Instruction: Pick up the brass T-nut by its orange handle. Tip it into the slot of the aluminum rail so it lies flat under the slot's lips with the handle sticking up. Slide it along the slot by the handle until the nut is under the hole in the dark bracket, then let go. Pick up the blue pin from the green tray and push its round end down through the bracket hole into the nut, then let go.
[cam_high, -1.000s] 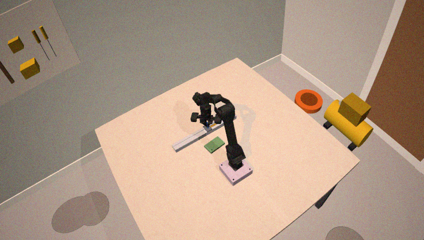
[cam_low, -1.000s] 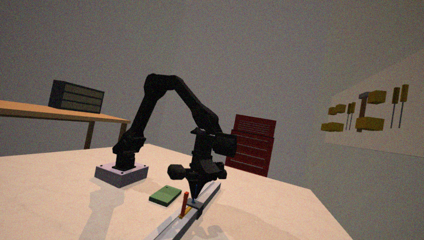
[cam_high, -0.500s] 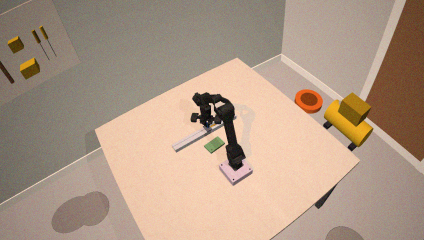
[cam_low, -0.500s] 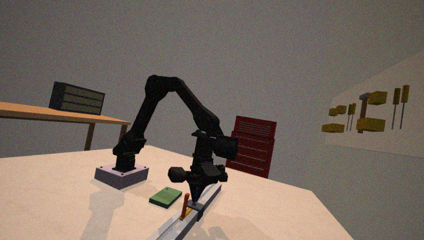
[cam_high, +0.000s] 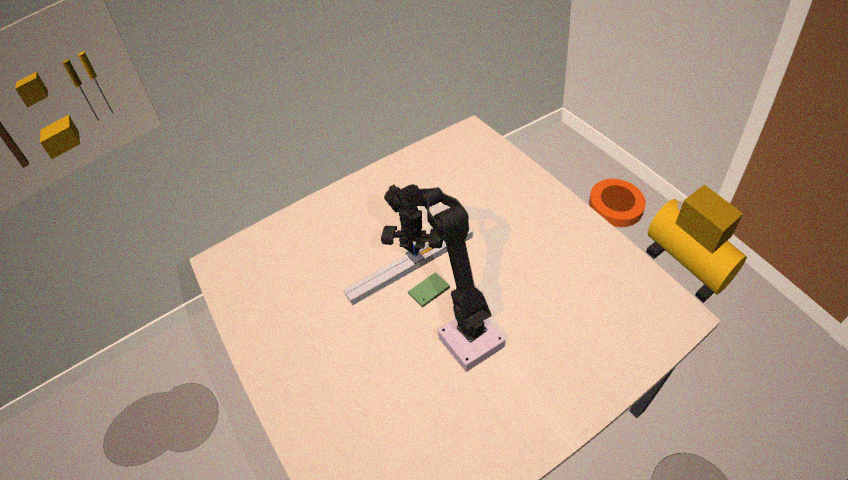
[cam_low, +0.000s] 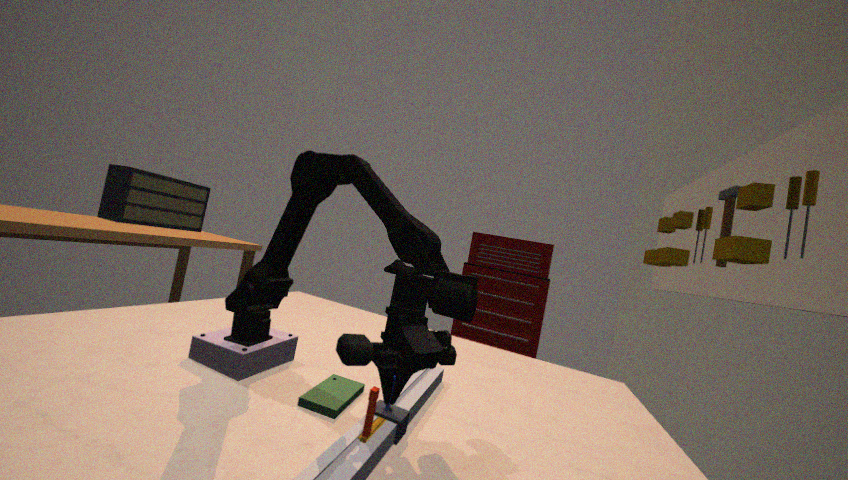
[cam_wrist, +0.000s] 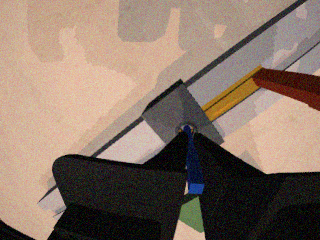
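The blue pin lies right at my gripper tip. Also, from my gripper tip: aluminum rail 20 mm below, 10 mm to the left, 10 mm ahead; green tray 130 mm behind, 60 mm to the left, 40 mm below.
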